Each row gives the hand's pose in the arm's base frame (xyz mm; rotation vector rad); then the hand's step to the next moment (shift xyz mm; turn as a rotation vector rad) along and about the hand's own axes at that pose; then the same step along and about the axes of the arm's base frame.
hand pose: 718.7 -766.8 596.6 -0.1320 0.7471 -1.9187
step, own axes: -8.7 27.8 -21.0 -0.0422 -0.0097 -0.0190
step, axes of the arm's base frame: 17.4 8.9 -30.2 0.0044 0.0471 -0.0001
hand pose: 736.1 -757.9 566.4 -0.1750 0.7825 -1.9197
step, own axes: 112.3 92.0 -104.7 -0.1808 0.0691 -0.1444
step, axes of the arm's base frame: -30.3 -74.9 -159.7 0.0746 0.1989 -0.1148
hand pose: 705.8 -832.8 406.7 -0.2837 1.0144 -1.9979
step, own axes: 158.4 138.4 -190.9 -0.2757 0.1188 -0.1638
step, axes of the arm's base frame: -115.6 -59.6 -252.5 0.1515 0.2681 -0.1487
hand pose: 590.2 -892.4 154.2 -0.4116 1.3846 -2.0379
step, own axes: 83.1 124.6 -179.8 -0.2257 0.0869 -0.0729
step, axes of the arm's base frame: -125.2 43.5 -192.9 0.1559 0.1783 -0.0879
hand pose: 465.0 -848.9 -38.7 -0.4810 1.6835 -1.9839
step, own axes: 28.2 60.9 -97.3 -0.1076 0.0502 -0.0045
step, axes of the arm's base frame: -68.9 55.4 -78.4 0.0924 0.0594 -0.0452
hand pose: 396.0 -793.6 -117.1 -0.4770 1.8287 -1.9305
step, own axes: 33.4 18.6 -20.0 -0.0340 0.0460 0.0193
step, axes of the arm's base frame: -37.4 -1.4 -21.5 0.0425 0.0003 -0.0429
